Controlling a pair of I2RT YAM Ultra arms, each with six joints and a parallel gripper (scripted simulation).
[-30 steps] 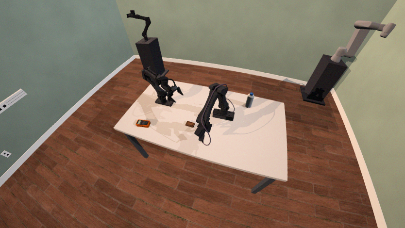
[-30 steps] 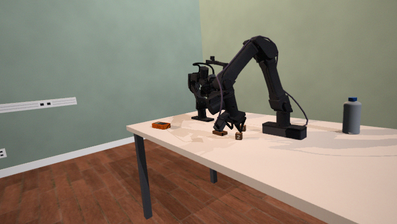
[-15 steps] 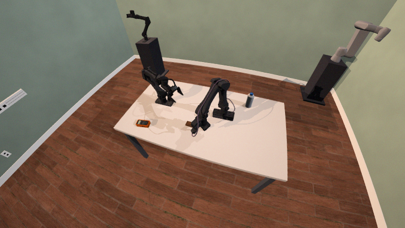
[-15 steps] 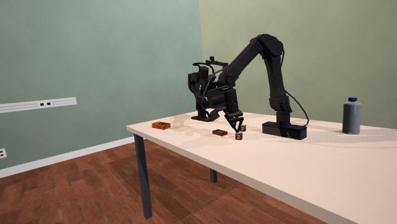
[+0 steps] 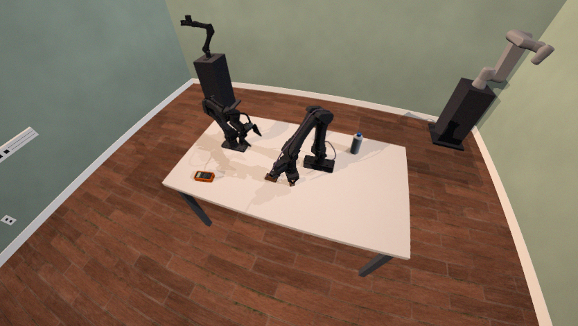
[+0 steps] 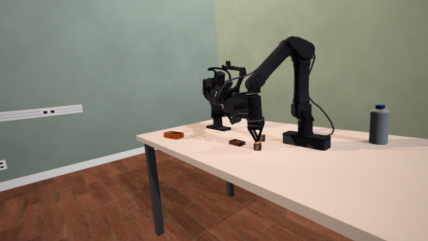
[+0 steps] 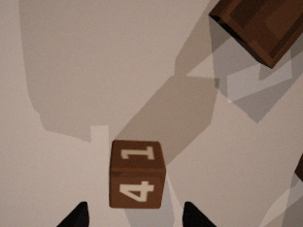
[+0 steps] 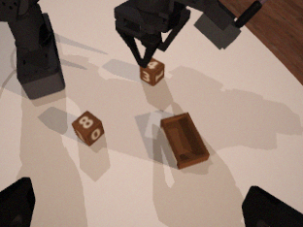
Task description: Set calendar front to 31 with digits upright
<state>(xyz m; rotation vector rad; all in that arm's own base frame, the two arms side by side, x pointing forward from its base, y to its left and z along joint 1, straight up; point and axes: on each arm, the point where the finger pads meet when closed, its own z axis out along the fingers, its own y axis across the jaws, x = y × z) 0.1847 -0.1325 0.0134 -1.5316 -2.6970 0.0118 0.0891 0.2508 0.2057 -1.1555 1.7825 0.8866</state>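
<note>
Now: left hand 14 cm to the left of the brown tray and 4 cm above it.
</note>
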